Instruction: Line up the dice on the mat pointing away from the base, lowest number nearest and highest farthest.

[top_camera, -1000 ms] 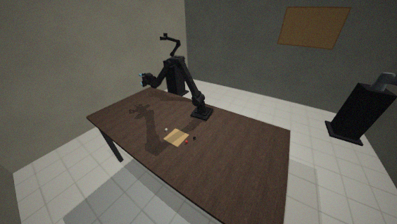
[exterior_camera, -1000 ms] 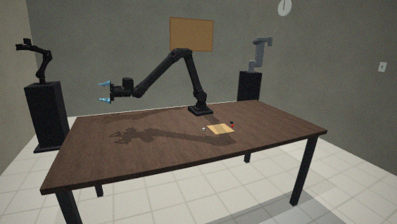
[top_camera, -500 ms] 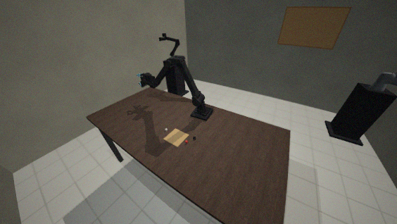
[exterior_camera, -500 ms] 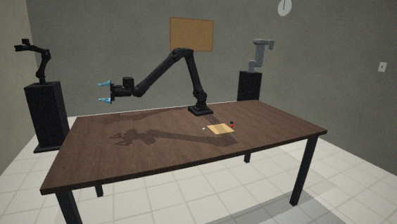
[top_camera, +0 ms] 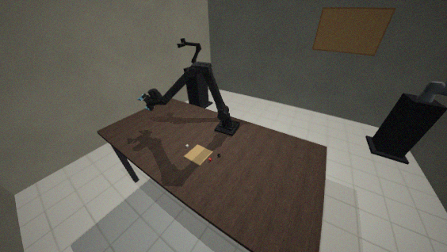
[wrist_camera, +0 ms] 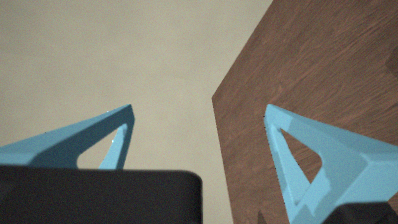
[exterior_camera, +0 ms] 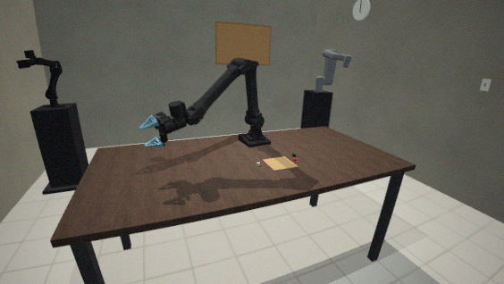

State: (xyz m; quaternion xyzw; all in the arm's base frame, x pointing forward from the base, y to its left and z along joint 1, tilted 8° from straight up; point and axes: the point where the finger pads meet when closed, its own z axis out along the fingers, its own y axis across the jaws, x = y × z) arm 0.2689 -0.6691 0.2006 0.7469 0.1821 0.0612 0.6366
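Now: hand 780 mm to the right of the black die, 190 mm above it and 10 mm short of it. The rest, counted from my hand: white die 540 mm to the left, 190 mm below, 50 mm ahead; red die 750 mm to the left, 190 mm below, 70 mm ahead; tan mat 650 mm to the left, 200 mm below, 60 mm ahead.
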